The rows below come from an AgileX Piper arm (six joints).
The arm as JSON. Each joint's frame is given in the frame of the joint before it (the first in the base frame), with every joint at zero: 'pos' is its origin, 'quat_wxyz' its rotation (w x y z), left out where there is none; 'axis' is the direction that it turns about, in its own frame. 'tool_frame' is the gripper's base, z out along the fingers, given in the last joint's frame.
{
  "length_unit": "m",
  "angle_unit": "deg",
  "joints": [
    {
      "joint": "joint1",
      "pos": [
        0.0,
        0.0,
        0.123
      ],
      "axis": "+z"
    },
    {
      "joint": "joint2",
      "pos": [
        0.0,
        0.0,
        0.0
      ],
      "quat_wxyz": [
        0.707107,
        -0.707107,
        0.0,
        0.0
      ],
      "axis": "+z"
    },
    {
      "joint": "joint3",
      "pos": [
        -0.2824,
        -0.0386,
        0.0
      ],
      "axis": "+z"
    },
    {
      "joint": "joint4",
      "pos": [
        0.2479,
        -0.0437,
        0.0
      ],
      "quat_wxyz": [
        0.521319,
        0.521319,
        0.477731,
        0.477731
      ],
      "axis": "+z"
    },
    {
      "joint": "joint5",
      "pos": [
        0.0,
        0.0,
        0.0
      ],
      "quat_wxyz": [
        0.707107,
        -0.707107,
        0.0,
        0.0
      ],
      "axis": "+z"
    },
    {
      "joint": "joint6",
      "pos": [
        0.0,
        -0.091,
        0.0
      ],
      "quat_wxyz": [
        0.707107,
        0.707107,
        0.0,
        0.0
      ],
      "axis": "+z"
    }
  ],
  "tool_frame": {
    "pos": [
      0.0,
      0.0,
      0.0
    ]
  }
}
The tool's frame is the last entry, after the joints.
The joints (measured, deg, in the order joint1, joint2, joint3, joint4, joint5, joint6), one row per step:
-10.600 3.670 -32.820 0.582 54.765 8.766
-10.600 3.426 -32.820 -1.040 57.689 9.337
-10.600 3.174 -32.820 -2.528 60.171 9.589
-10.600 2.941 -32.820 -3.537 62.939 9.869
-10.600 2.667 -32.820 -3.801 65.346 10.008
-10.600 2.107 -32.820 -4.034 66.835 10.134
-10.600 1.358 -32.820 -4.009 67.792 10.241
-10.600 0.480 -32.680 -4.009 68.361 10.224
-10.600 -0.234 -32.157 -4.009 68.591 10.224
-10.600 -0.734 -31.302 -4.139 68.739 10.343
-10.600 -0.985 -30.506 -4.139 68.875 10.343
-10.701 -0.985 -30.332 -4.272 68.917 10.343
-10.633 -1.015 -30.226 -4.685 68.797 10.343
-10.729 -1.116 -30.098 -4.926 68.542 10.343
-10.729 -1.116 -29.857 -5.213 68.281 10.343
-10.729 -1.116 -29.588 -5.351 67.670 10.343
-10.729 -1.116 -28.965 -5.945 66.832 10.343
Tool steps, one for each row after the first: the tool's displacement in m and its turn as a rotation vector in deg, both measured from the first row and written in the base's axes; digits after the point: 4 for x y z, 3 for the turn. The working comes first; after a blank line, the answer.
Tool pose at each row, in the base's axes (x y z in m, rotation vector in deg; the steps are taken from these numbers as rounded here):
0.0012 0.0006 0.3065 18.612 109.040 -0.542
-0.0017 -0.0011 0.3022 19.635 111.587 -2.053
-0.0045 -0.0027 0.2986 20.372 113.707 -3.653
-0.0075 -0.0037 0.2947 21.256 116.101 -4.692
-0.0102 -0.0037 0.2914 21.906 118.141 -4.937
-0.0131 -0.0035 0.2893 22.314 119.002 -5.145
-0.0160 -0.0030 0.2878 22.530 119.172 -5.045
-0.0186 -0.0025 0.2861 22.536 118.999 -5.046
-0.0197 -0.0023 0.2832 22.560 119.034 -5.044
-0.0194 -0.0026 0.2789 22.788 119.497 -5.138
-0.0186 -0.0028 0.2749 22.896 120.169 -5.150
-0.0183 -0.0030 0.2741 23.057 120.356 -5.374
-0.0182 -0.0036 0.2738 23.031 120.302 -5.834
-0.0181 -0.0040 0.2735 23.112 120.048 -6.180
-0.0175 -0.0045 0.2728 23.123 120.016 -6.530
-0.0165 -0.0049 0.2724 23.030 119.680 -6.696
-0.0147 -0.0060 0.2706 22.979 119.447 -7.419

-0.0029 -0.0017 -0.0043 -0.298 2.780 -1.136
-0.0057 -0.0033 -0.0079 -0.824 5.137 -2.154
-0.0087 -0.0043 -0.0118 -0.860 7.709 -2.958
-0.0114 -0.0043 -0.0151 -0.508 9.806 -3.262
-0.0143 -0.0041 -0.0172 -0.363 10.718 -3.528
-0.0172 -0.0036 -0.0187 -0.175 10.892 -3.604
-0.0198 -0.0031 -0.0204 -0.190 10.722 -3.630
-0.0209 -0.0029 -0.0233 -0.173 10.759 -3.640
-0.0206 -0.0032 -0.0276 -0.080 11.248 -3.780
-0.0198 -0.0034 -0.0316 0.030 11.920 -3.775
-0.0195 -0.0036 -0.0324 -0.022 12.149 -3.964
-0.0194 -0.0042 -0.0327 -0.344 12.158 -4.168
-0.0193 -0.0046 -0.0330 -0.558 11.965 -4.415
-0.0187 -0.0051 -0.0337 -0.788 11.984 -4.590
-0.0177 -0.0055 -0.0341 -0.976 11.669 -4.648
-0.0159 -0.0066 -0.0359 -1.503 11.541 -4.982

